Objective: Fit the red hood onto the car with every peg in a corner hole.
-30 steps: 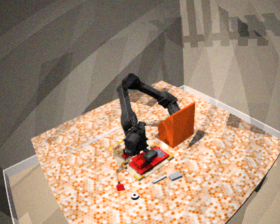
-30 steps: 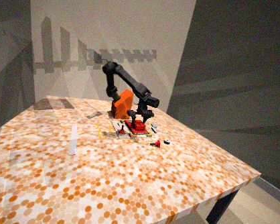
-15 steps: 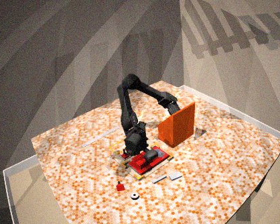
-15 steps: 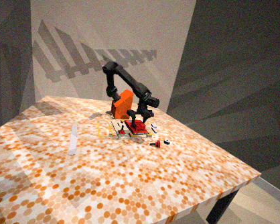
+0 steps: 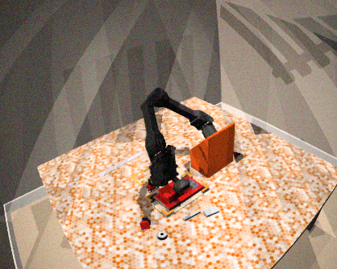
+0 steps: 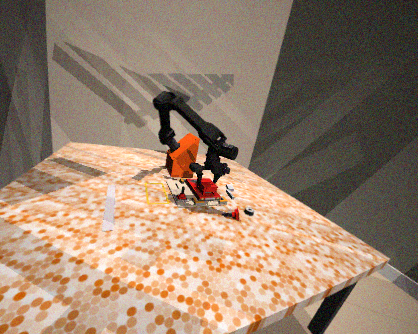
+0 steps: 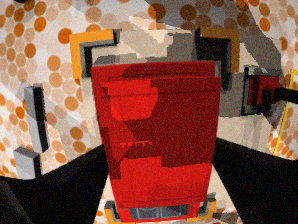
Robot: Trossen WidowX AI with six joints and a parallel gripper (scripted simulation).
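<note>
My gripper tip is now 30 mm above the grey engine block and 10 mm to the right of it. Round my gripper tip: red hood: 10 mm above; then dark wheel: 170 mm to the left, 140 mm ahead, 40 mm below; then white strip: 380 mm to the right, 100 mm ahead, 50 mm below.
</note>
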